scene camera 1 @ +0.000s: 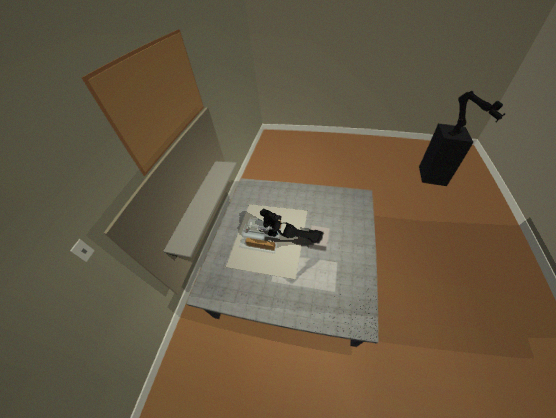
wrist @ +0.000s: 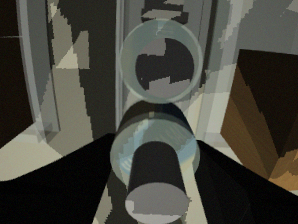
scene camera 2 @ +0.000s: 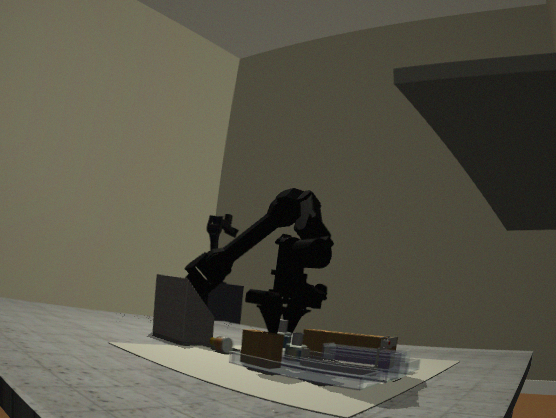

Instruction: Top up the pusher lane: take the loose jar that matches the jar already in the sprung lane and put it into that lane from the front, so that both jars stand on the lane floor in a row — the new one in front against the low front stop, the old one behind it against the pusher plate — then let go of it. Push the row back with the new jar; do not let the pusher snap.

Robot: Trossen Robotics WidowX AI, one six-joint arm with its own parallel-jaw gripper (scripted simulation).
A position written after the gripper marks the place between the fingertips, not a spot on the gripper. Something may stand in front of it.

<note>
In view: the gripper [scene camera 2: 280, 338], a brown block [scene camera 2: 256, 343] and a wall shelf [scene camera 1: 187, 234].
The gripper also shows in the wrist view [wrist: 154, 144].
</note>
